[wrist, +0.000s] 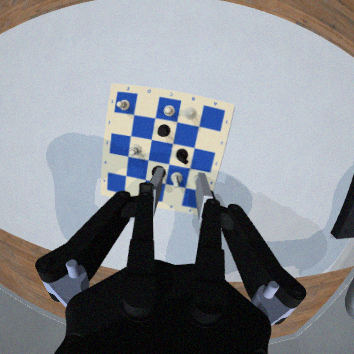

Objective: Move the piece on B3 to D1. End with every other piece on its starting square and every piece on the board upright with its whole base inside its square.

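Frame: origin at the arm's base, x ahead, y left, z up, level; centimetres.
Seen in the pictures: gripper, between the fingertips: (179,180).
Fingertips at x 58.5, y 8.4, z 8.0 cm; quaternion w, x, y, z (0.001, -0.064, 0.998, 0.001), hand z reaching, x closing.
A point is followed by its place in that frame.
The black piece (182,155) {x 58.5, y 7.1, z -0.2 cm} on B3 stands upright, its head leaning toward the lower right in this view. D1 (147,106) {x 66.3, y 0.8, z -2.9 cm} is an empty cream square on the board's top row, between the white pieces on E1 (123,104) {x 69.9, y 1.2, z -0.8 cm} and C1 (169,110) {x 62.2, y 0.7, z 0.1 cm}. My gripper (179,180) {x 58.5, y 8.4, z 8.0 cm} is partly open with nothing between its fingers. It hangs above the board, its tips showing over the row 4 side, below B3 in the view. The left finger partly covers a black piece (158,171) on C4. A white piece (176,178) {x 58.5, y 11.0, z 0.2 cm} on B4 shows between the fingers.
The blue and cream board (230,116) {x 52.1, y -1.2, z -2.9 cm} lies on a pale round table top (280,100) {x 43.3, y -7.5, z -3.5 cm} with a wooden rim. A pale piece (190,113) {x 59.0, y 0.3, z 1.1 cm} stands on B1, a black piece (163,130) {x 62.3, y 3.9, z 0.4 cm} on C2 and a white piece (136,150) {x 66.3, y 8.5, z -1.7 cm} on D3. A dark object (345,215) {x 13.0, y 10.0, z -0.9 cm} shows at the right edge.
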